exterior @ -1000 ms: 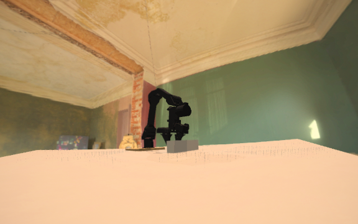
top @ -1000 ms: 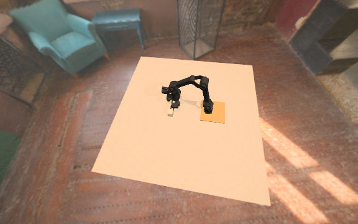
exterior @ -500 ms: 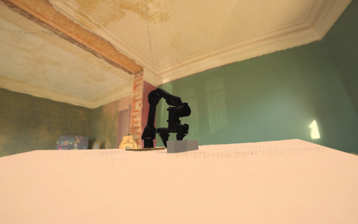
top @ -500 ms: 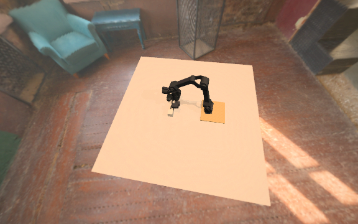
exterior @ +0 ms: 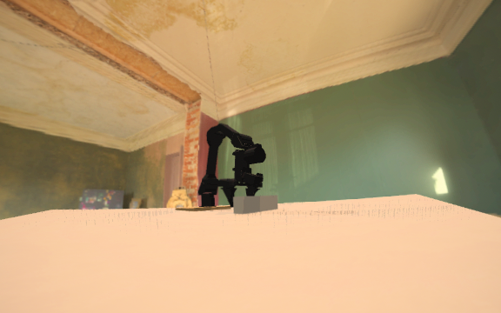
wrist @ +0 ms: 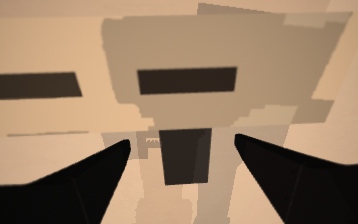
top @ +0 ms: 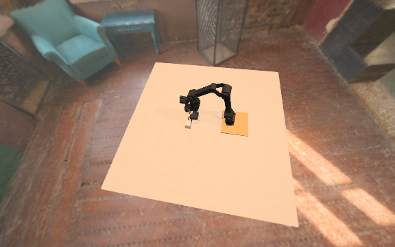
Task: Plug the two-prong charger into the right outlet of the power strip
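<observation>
Now: gripper tip 2 cm short of the black two-prong charger and 1 cm below it.
</observation>
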